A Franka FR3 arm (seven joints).
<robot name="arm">
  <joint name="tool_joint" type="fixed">
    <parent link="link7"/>
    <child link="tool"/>
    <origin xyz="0 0 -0.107" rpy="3.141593 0 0"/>
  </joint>
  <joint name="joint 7" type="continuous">
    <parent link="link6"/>
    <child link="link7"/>
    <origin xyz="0.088 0 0" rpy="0 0 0"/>
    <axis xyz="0 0 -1"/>
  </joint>
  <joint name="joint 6" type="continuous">
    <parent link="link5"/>
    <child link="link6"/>
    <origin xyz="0 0 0" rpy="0 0 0"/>
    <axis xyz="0 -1 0"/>
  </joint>
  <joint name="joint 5" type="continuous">
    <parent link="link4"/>
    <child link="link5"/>
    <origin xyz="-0.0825 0 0.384" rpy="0 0 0"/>
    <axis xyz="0 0 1"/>
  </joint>
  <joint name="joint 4" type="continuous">
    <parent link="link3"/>
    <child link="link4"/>
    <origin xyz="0.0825 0 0" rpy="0 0 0"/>
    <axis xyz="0 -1 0"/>
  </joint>
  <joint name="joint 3" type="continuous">
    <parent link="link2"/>
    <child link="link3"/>
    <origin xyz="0 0 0.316" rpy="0 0 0"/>
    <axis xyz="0 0 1"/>
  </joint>
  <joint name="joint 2" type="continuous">
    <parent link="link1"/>
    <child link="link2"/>
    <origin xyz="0 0 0" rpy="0 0 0"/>
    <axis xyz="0 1 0"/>
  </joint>
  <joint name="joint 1" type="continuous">
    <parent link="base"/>
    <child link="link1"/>
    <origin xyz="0 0 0.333" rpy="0 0 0"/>
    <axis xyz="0 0 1"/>
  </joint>
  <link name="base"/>
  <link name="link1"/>
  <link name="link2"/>
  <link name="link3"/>
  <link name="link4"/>
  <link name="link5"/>
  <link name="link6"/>
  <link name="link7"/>
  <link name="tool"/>
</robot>
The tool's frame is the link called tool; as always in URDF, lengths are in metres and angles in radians. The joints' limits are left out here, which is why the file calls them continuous.
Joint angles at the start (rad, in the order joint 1, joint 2, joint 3, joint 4, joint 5, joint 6, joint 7):
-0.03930, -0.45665, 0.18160, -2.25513, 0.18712, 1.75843, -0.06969
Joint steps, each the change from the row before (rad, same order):
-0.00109, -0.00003, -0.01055, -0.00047, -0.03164, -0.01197, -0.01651
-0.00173, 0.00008, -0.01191, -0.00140, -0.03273, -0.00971, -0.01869
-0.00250, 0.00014, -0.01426, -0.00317, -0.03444, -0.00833, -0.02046
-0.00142, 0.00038, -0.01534, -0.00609, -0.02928, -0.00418, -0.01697
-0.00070, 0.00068, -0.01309, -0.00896, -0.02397, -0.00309, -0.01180
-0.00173, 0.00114, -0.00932, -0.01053, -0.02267, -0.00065, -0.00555
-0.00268, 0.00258, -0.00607, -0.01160, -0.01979, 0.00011, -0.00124
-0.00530, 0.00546, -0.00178, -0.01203, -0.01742, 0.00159, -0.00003
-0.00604, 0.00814, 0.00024, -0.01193, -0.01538, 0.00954, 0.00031
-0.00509, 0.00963, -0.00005, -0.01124, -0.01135, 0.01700, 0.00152
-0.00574, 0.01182, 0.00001, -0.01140, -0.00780, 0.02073, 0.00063
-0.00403, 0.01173, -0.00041, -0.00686, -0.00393, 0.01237, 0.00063
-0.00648, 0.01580, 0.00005, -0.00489, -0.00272, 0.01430, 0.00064
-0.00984, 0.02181, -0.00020, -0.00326, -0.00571, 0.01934, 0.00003
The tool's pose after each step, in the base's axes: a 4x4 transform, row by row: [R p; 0 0 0 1], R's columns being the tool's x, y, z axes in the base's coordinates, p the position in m. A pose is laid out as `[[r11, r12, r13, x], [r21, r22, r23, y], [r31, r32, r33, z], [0, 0, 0, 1]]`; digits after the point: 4 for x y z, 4 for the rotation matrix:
[[0.9846, 0.1625, -0.0639, 0.4052], [0.1669, -0.9834, 0.0712, 0.0753], [-0.0513, -0.0808, -0.9954, 0.5321], [0, 0, 0, 1]]
[[0.9818, 0.1761, -0.0717, 0.4050], [0.1795, -0.9828, 0.0443, 0.0662], [-0.0627, -0.0563, -0.9964, 0.5309], [0, 0, 0, 1]]
[[0.9788, 0.1887, -0.0802, 0.4048], [0.1906, -0.9815, 0.0169, 0.0554], [-0.0755, -0.0319, -0.9966, 0.5291], [0, 0, 0, 1]]
[[0.9765, 0.1967, -0.0886, 0.4045], [0.1970, -0.9804, -0.0046, 0.0450], [-0.0878, -0.0130, -0.9961, 0.5262], [0, 0, 0, 1]]
[[0.9745, 0.2011, -0.0999, 0.4037], [0.1999, -0.9796, -0.0220, 0.0363], [-0.1023, 0.0015, -0.9948, 0.5218], [0, 0, 0, 1]]
[[0.9731, 0.2019, -0.1112, 0.4029], [0.1986, -0.9793, -0.0397, 0.0291], [-0.1169, 0.0166, -0.9930, 0.5166], [0, 0, 0, 1]]
[[0.9718, 0.2001, -0.1246, 0.4020], [0.1944, -0.9793, -0.0560, 0.0232], [-0.1332, 0.0302, -0.9906, 0.5104], [0, 0, 0, 1]]
[[0.9701, 0.1983, -0.1400, 0.4016], [0.1898, -0.9792, -0.0715, 0.0183], [-0.1513, 0.0428, -0.9876, 0.5029], [0, 0, 0, 1]]
[[0.9687, 0.1975, -0.1502, 0.4024], [0.1863, -0.9788, -0.0854, 0.0143], [-0.1639, 0.0548, -0.9850, 0.4949], [0, 0, 0, 1]]
[[0.9685, 0.1957, -0.1540, 0.4042], [0.1827, -0.9786, -0.0949, 0.0110], [-0.1693, 0.0638, -0.9835, 0.4871], [0, 0, 0, 1]]
[[0.9685, 0.1937, -0.1566, 0.4065], [0.1795, -0.9786, -0.1005, 0.0079], [-0.1728, 0.0692, -0.9825, 0.4786], [0, 0, 0, 1]]
[[0.9679, 0.1915, -0.1630, 0.4085], [0.1764, -0.9790, -0.1024, 0.0056], [-0.1792, 0.0704, -0.9813, 0.4716], [0, 0, 0, 1]]
[[0.9676, 0.1872, -0.1697, 0.4114], [0.1716, -0.9798, -0.1025, 0.0026], [-0.1855, 0.0701, -0.9801, 0.4639], [0, 0, 0, 1]]
[[0.9675, 0.1818, -0.1760, 0.4159], [0.1653, -0.9807, -0.1041, -0.0021], [-0.1915, 0.0716, -0.9789, 0.4548], [0, 0, 0, 1]]

